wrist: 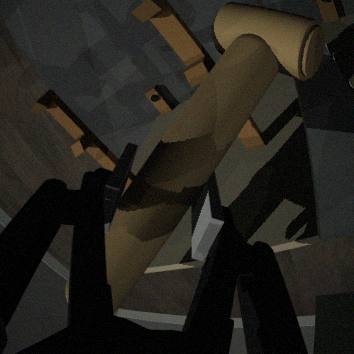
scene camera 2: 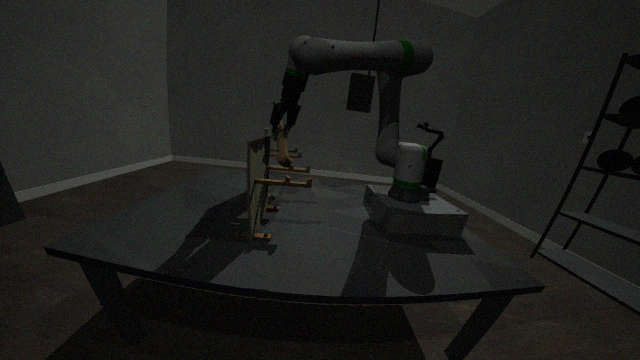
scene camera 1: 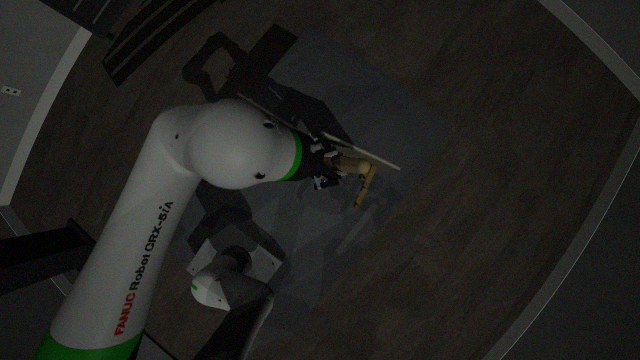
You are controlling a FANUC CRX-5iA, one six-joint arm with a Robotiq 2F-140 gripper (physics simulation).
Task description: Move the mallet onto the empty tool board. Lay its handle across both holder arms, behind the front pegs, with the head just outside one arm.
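Places are measured from the arm's base along level axes (x ahead, y left, z up), in centimetres.
Pixels of known places: gripper, between the fingertips: [wrist: 165, 173] [scene camera 2: 278, 138]; arm's base, origin of its link: [scene camera 2: 403, 196] [scene camera 1: 236, 260].
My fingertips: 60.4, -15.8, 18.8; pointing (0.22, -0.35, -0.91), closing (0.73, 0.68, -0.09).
Observation:
Ahead of a thing's pixels: the offset from my fingertips to its top centre, as dx, dy, dz. "spot": to the spot under its first point. Level surfaces: height alone.
The mallet [scene camera 1: 351, 163] [scene camera 2: 282, 145] is light wood. My gripper [scene camera 1: 333, 167] [scene camera 2: 283, 126] [wrist: 165, 173] is shut on its handle {spot: -2.4, +4.4, +1.2} [wrist: 200, 145]. In scene view 2 the mallet slants steeply down from the fingers, its low end close to the holder arms. In the wrist view the mallet head {-4.4, +9.8, -4.2} [wrist: 270, 40] is at the top right, and the handle overlaps one wooden holder arm [wrist: 175, 37]; the other arm [wrist: 75, 130] lies left of the handle. The upright tool board [scene camera 1: 375, 157] [scene camera 2: 256, 172] [wrist: 230, 192] stands close beside the mallet. Contact is unclear. The fingers hide part of the handle.
A second board {spot: +2.0, +31.4, +2.2} [scene camera 1: 260, 106] stands in line with it, partly behind the robot arm. Its arms [scene camera 2: 286, 155] show farther back. The boards stand on the grey table {dz -27.6} [scene camera 1: 425, 120] [scene camera 2: 150, 250]. The robot's pale base [scene camera 2: 425, 220] stands on the right of the table.

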